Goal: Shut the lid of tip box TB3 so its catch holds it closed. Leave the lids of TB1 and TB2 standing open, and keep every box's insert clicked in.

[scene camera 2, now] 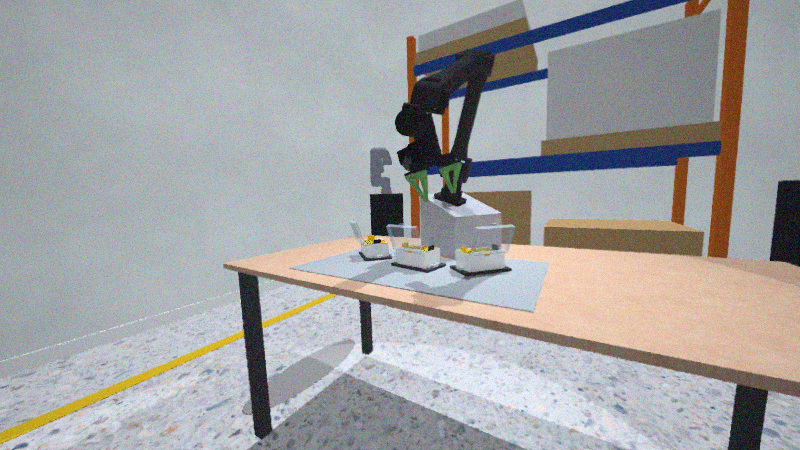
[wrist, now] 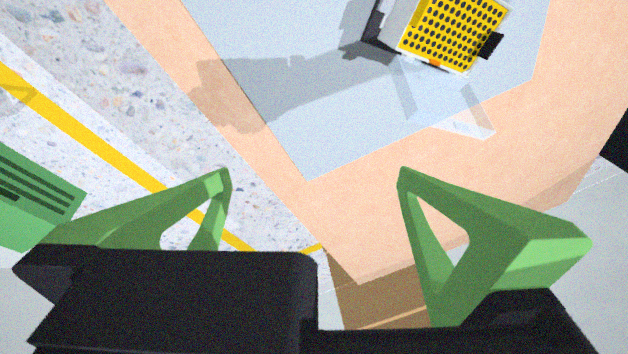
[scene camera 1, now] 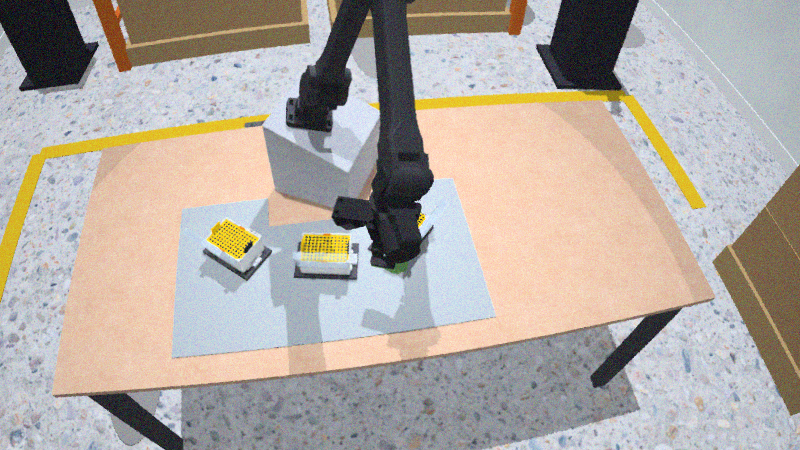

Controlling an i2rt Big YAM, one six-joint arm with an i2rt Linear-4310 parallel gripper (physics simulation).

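Three white tip boxes on dark bases hold yellow inserts: a left box, a middle box and a right box. The right box is mostly hidden behind the arm in scene camera 1. Each box's clear lid stands open in scene camera 2: left lid, middle lid, right lid. No label is readable. The inserts look seated; their clips are too small to judge. My gripper is open and empty, above the boxes and touching none.
The boxes stand on a light blue mat on a wooden table. The white pedestal bearing the arm stands behind them. A rack stands farther back.
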